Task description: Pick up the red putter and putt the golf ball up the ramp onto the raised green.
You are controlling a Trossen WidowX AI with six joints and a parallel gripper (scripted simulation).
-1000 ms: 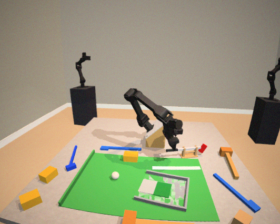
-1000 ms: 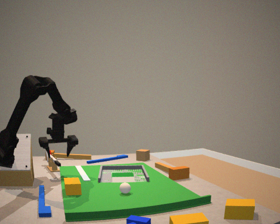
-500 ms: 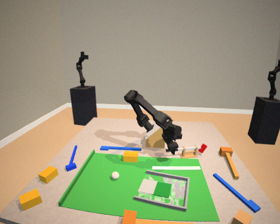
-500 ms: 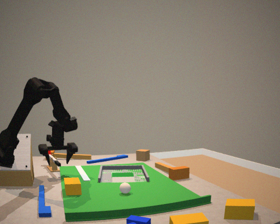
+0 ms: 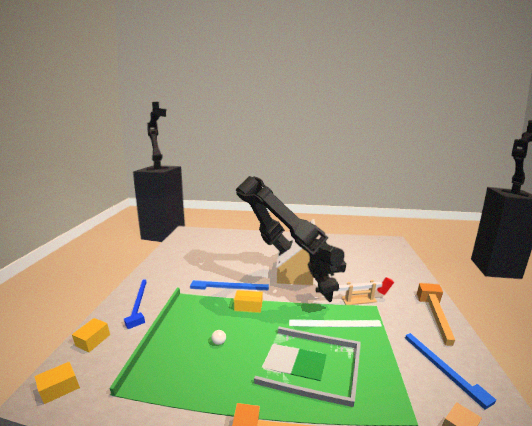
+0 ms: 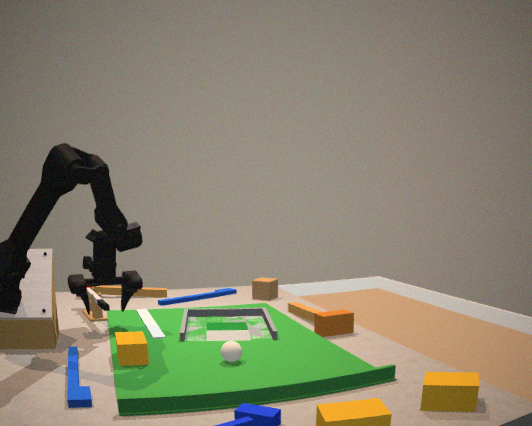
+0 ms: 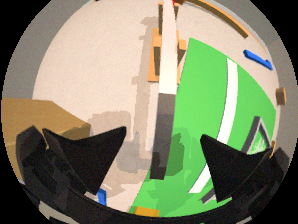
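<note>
My gripper tip is now 110 mm short of the white strip, 40 mm to the right of it and 40 mm above it. Round my gripper tip: white golf ball: 300 mm to the right, 280 mm ahead, 20 mm below; then blue putter: 640 mm to the right, 180 mm ahead, 30 mm below.
</note>
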